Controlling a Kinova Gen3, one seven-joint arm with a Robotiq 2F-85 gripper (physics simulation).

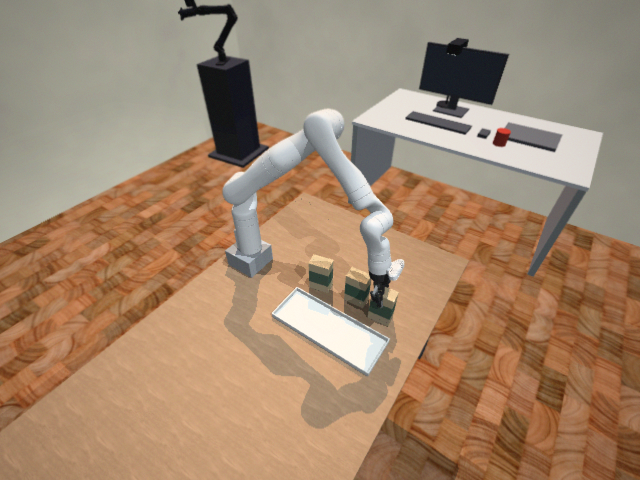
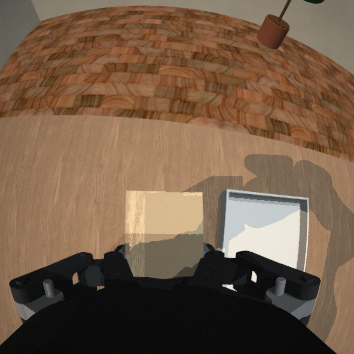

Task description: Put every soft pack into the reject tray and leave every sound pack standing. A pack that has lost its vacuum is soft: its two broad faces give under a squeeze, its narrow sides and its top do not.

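Frame: origin at the arm's base, x ahead, y left, z up, level; metres.
Seen in the pictures: gripper, between the fingertips: (image 1: 382, 300) (image 2: 164, 250); arm's base, origin of its link: (image 1: 250, 247).
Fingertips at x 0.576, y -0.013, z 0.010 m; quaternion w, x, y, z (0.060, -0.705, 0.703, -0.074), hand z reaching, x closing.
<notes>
Pixels of each thing's top centre, then the offset from my fingertips to it. Level surfaces: height alone.
- white reject tray, centre of its top: (image 2: 257, 324) (image 1: 328, 325) 0.141 m back, 0.135 m right, 0.071 m down
- left pack, centre of its top: (image 1: 319, 267) 0.256 m back, 0.014 m left, 0.027 m up
- middle pack, centre of its top: (image 1: 356, 281) 0.107 m back, 0.018 m left, 0.027 m up
- right pack, centre of its top: (image 2: 166, 256) (image 1: 385, 292) 0.003 m ahead, 0.001 m right, 0.048 m up
- tan mat, height of its surface: 0.093 m down
Three packs with cream tops and a dark green band stand in a row behind the white reject tray (image 1: 330, 328) (image 2: 255, 215). The left pack (image 1: 321, 272) and the middle pack (image 1: 356, 285) stand upright and apart from the gripper. My gripper (image 1: 378, 298) (image 2: 164, 250) is shut on the right pack (image 1: 383, 310) (image 2: 165, 215), with one finger against each of two opposite sides. This pack is upright at its place in the row. The fingertips are partly hidden, and no dent in its faces can be made out. The tray holds no pack.
The packs and tray are on a tan mat (image 1: 170, 377) (image 2: 75, 165). The arm's grey base (image 1: 250, 259) stands at the mat's back left. A white desk (image 1: 382, 111) with a monitor (image 1: 463, 72) and a black pedestal (image 1: 229, 108) stand farther back. A plant pot (image 2: 273, 32) is beyond the mat.
</notes>
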